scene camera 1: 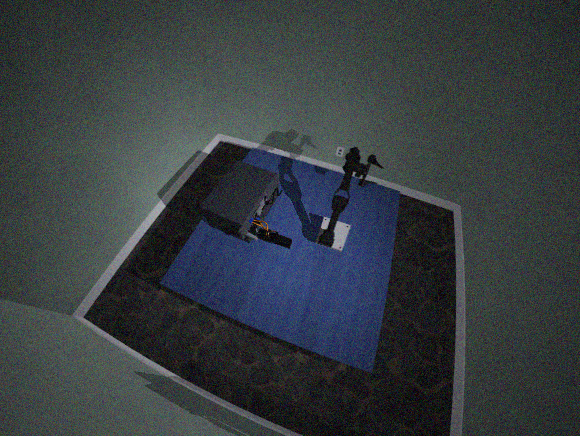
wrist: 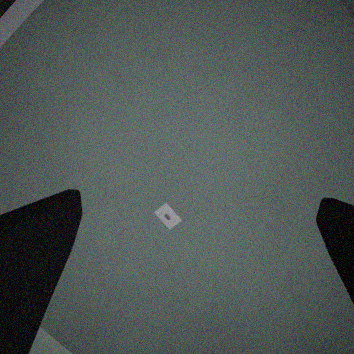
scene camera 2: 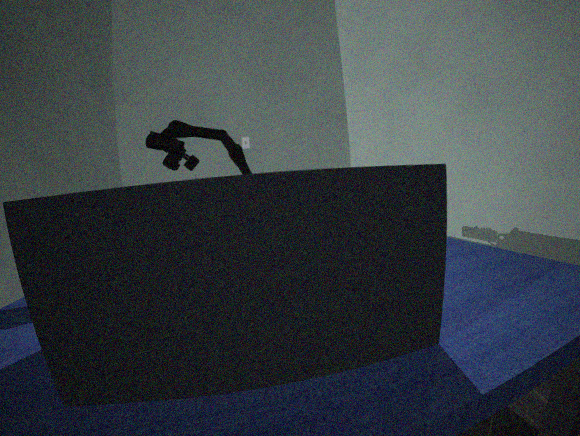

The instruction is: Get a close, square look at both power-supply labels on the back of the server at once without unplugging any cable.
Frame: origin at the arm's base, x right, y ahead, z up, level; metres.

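Where they show: gripper, fingertip midpoint: [scene camera 1: 380,176] [wrist: 203,206] [scene camera 2: 182,158]; arm's base, link origin: [scene camera 1: 326,237].
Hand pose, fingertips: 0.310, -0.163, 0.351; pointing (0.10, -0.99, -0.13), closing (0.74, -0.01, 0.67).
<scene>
Each offset is from my fingertips to the top centre of the thing, as dx, dy, dz. "*": to the spot under its first point. Level surfaces: height alone.
The server [scene camera 1: 237,195] [scene camera 2: 240,285] is a large dark box at the left of the blue mat in scene camera 1. In scene camera 2 a broad dark side of it fills the foreground. Its cabled back faces right, toward the arm, in scene camera 1. Orange cables @(* -0.450, +0.543, -0.251) [scene camera 1: 262,225] show at the near end of that back. The power-supply labels cannot be made out in the scene views, and neither server nor labels show in the wrist view. My gripper [scene camera 1: 371,172] [scene camera 2: 182,161] [wrist: 203,206] is open and empty, raised high and apart from the server, facing a plain wall.
A black block @(* -0.493, +0.411, -0.249) [scene camera 1: 279,239] lies beside the cabled end of the server. The arm stands on a pale base plate [scene camera 1: 342,237] on the blue mat @(dz -0.404) [scene camera 1: 300,290]. A small white wall outlet [scene camera 1: 340,151] [scene camera 2: 245,142] [wrist: 168,216] is on the wall. Pale skirting [scene camera 1: 457,300] borders the dark floor.
</scene>
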